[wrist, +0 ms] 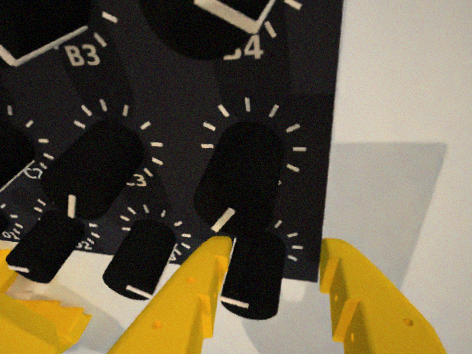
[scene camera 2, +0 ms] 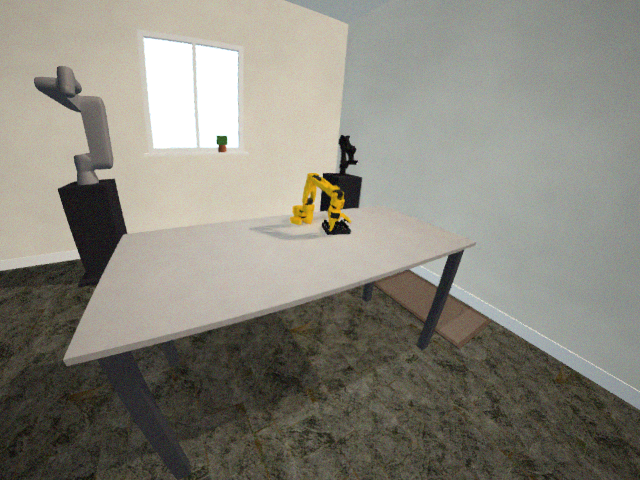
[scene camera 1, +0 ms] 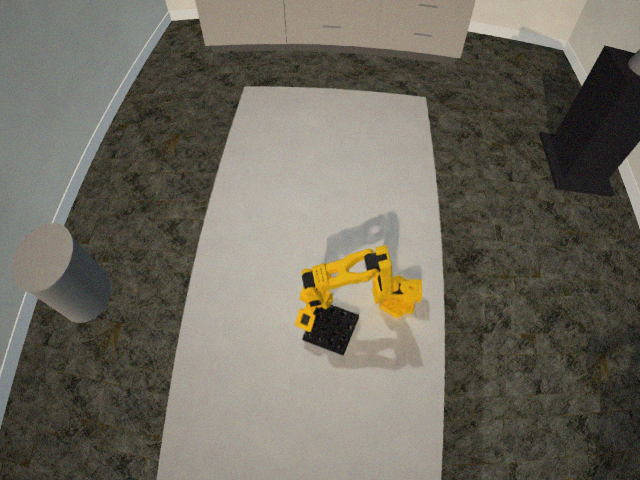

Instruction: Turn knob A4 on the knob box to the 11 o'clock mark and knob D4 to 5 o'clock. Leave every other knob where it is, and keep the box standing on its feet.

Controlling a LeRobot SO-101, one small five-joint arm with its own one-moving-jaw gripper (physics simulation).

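Seen in the pictures: end effector, tool point: [wrist: 230,257] [scene camera 2: 329,227] [scene camera 1: 324,306]; arm's base, origin of the base link: [wrist: 28,287] [scene camera 2: 302,223] [scene camera 1: 390,297].
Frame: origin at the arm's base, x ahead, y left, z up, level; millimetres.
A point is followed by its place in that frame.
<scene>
The black knob box [scene camera 1: 337,334] {x 128, y 116, z 23 mm} [scene camera 2: 343,230] {x 200, y 100, z 20 mm} [wrist: 311,120] {x 190, y 74, z 23 mm} stands on the table under my wrist. Knob D4 [wrist: 262,277] {x 175, y 50, z 35 mm} is at the box's near right corner in the wrist view, its white pointer line toward the left; its label and some dial marks are hidden. My gripper [wrist: 276,241] [scene camera 2: 332,228] is shut on knob D4: the left jaw lies against its left side, while the right jaw looks a little apart from it, beside the box's edge. Knob A4 does not show in the wrist view and cannot be picked out in the scene views.
Knob C4 [wrist: 247,170] {x 183, y 76, z 36 mm} stands close behind D4, and knob D3 [wrist: 142,257] {x 150, y 58, z 34 mm} is left of the left jaw. Knobs C3 [wrist: 95,165] {x 158, y 82, z 35 mm} and D2 [wrist: 47,245] {x 125, y 65, z 33 mm} are farther left. The B3 and B4 labels show farther up. The box is on the pale table [scene camera 1: 310,155] {x 248, y -451, z 0 mm} [scene camera 2: 232,273] {x 338, y -412, z 0 mm}.
</scene>
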